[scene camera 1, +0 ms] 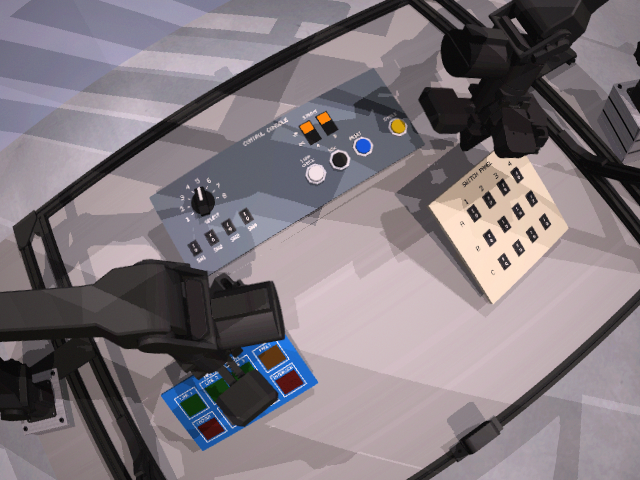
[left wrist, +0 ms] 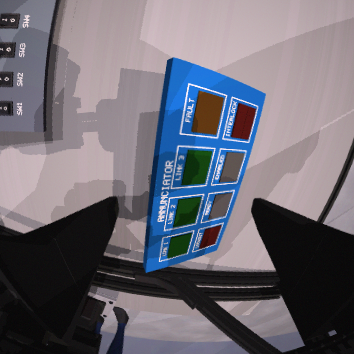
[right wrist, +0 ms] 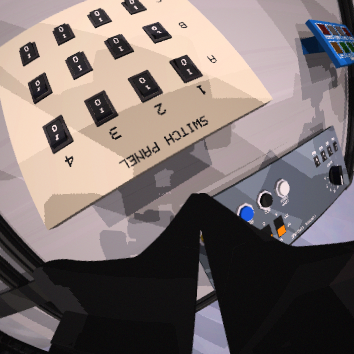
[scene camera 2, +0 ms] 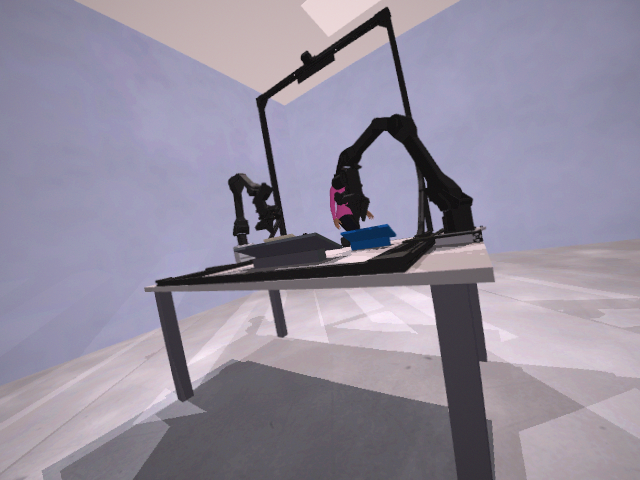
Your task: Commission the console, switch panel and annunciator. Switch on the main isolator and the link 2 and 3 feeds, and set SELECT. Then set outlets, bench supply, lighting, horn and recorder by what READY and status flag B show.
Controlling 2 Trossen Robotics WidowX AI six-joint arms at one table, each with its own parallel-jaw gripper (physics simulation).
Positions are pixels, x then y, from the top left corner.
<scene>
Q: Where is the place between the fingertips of my left gripper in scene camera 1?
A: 226,366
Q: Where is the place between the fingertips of my right gripper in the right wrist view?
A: At 197,199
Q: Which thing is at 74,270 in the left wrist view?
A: My left gripper.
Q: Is my right gripper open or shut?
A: Shut.
</scene>
